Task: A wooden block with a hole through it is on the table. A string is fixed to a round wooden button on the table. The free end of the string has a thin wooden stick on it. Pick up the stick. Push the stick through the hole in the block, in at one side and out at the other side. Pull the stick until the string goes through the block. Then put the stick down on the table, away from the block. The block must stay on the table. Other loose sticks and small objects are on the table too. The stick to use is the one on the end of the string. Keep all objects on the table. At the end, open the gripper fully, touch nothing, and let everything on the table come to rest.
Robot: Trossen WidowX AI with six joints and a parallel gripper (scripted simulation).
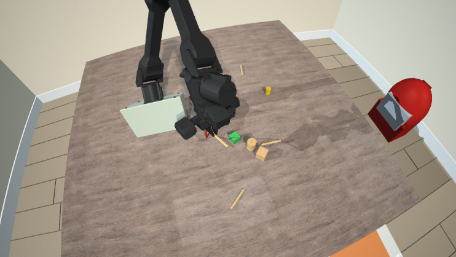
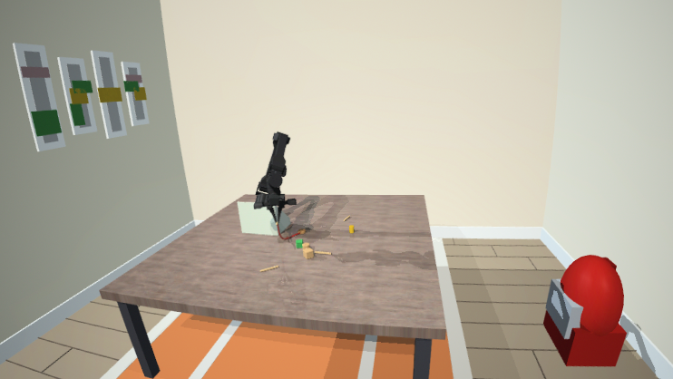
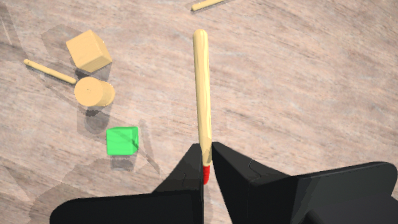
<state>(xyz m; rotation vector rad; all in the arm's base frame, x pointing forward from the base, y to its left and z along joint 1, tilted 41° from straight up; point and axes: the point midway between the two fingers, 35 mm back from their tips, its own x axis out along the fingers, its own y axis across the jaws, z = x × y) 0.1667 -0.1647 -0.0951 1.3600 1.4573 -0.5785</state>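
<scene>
The green block is 12 cm below my gripper tip, 8 cm ahead of it and 4 cm to the left of it. Round my gripper tip: wooden cylinder 13 cm ahead, 11 cm below, 1 cm to the right; wooden cube 15 cm ahead, 12 cm below, 5 cm to the right; thin wooden stick 1 cm to the right.
</scene>
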